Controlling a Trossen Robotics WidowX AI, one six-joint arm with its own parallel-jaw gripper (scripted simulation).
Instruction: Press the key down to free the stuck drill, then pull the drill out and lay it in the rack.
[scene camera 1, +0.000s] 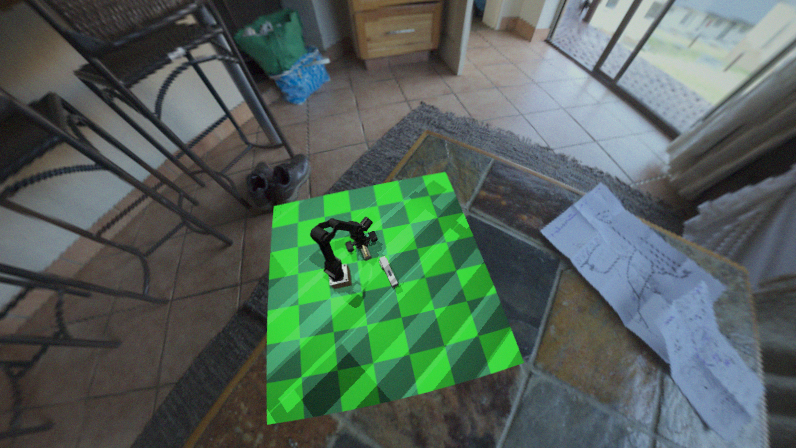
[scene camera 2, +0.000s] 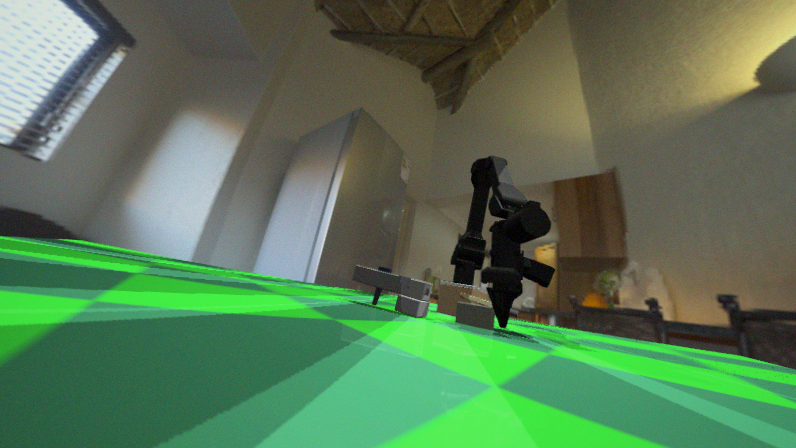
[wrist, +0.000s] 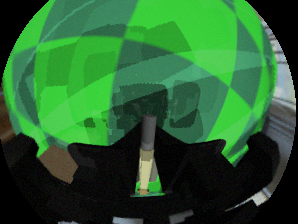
Scene:
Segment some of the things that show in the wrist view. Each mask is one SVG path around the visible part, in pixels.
My gripper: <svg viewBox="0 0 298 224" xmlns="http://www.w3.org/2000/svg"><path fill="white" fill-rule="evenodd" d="M1 145L13 180L33 210L68 224L114 224L113 217L144 218L144 224L169 224L170 214L189 209L192 216L178 224L247 224L267 202L266 198L257 206L249 198L270 185L281 160L277 141L262 135L263 132L249 136L249 149L234 167L222 156L225 139L186 144L157 125L153 156L161 190L170 194L130 197L136 193L142 123L134 125L113 145L69 144L68 153L78 165L71 184L51 175L36 157L40 147L35 137L19 132Z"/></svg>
A drill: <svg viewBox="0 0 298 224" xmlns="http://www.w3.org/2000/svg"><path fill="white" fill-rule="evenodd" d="M153 115L142 116L140 160L138 160L138 164L140 164L140 189L137 189L140 196L146 196L149 193L149 175L154 152L154 131L156 131L157 116Z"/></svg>

